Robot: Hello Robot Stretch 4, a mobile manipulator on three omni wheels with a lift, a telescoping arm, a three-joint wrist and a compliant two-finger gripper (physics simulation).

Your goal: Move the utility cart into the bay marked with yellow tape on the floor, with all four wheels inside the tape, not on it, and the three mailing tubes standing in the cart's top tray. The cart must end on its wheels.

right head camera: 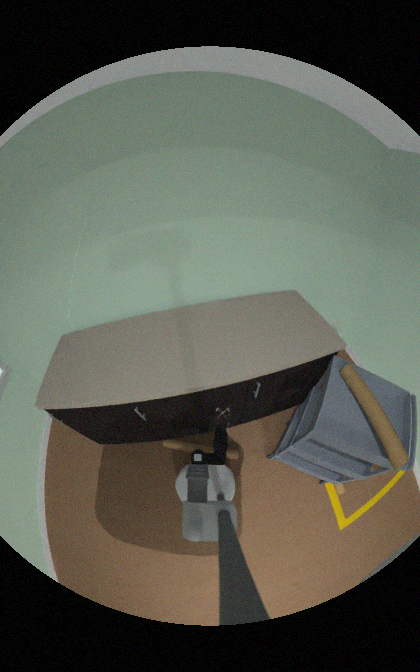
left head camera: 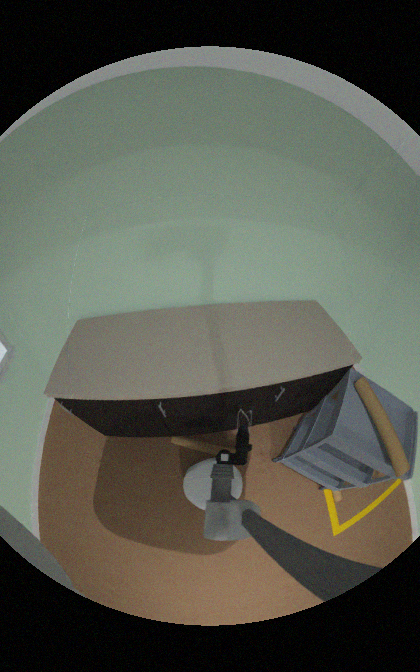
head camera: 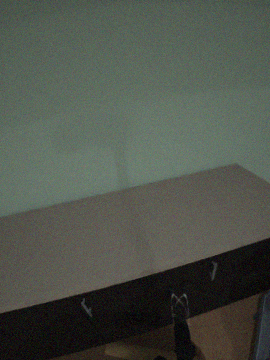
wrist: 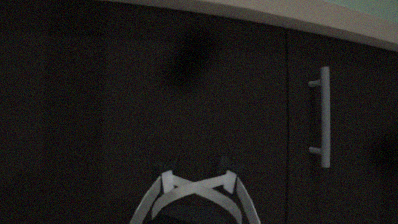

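Observation:
The grey utility cart [head camera: 262,332] [left head camera: 345,420] [right head camera: 332,410] stands upright at the right, close to the cabinet's right end. It hides part of the yellow tape bay [left head camera: 331,510] [right head camera: 336,505]; its wheels are mostly hidden. One mailing tube [left head camera: 381,427] [right head camera: 375,415] lies slanted across its top tray. A second tube [left head camera: 192,443] [right head camera: 179,445] lies on the floor at the cabinet's foot, partly behind my arm. The end of a third tube [left head camera: 338,495] [right head camera: 340,488] shows by the tape under the cart's edge. My gripper [head camera: 179,294] [left head camera: 244,409] [right head camera: 222,409] [wrist: 203,169] is open and empty before the cabinet.
A dark cabinet [head camera: 150,225] [left head camera: 150,350] [right head camera: 135,355] [wrist: 125,100] with a pale top stands against the green wall, close in front of my gripper. A bar handle [wrist: 325,117] sticks out from its door, right of the fingers in the wrist view.

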